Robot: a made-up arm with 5 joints.
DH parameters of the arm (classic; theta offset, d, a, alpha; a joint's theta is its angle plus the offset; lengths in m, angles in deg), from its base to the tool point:
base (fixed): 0 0 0.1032 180
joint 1: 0 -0.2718 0.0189 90
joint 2: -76.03 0 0.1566 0
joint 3: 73.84 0 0.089 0
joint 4: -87.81 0.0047 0 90
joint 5: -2.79 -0.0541 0 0
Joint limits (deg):
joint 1: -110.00..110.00
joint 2: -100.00..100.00
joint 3: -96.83..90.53
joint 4: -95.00..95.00
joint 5: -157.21..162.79
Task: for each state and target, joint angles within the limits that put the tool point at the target. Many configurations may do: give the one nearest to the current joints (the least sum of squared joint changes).
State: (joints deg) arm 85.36 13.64 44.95 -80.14 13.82
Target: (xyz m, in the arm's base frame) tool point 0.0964 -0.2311 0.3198
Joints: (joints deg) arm 92.85 31.89 27.93 -74.95 13.82
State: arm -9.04 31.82 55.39 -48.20 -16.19
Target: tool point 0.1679 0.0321 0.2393
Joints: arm -22.66 43.45 90.53 -22.88 -16.19
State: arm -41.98 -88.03 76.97 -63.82 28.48
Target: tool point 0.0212 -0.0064 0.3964
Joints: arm -7.74 -97.78 61.25 -69.30 28.48
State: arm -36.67 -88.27 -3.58 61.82 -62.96
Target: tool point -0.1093 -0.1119 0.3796
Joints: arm -28.89 -98.09 -49.84 29.11 -62.96
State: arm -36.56 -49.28 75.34 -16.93 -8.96
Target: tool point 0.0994 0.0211 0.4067
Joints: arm -87.55 -70.24 60.72 -24.01 -8.96
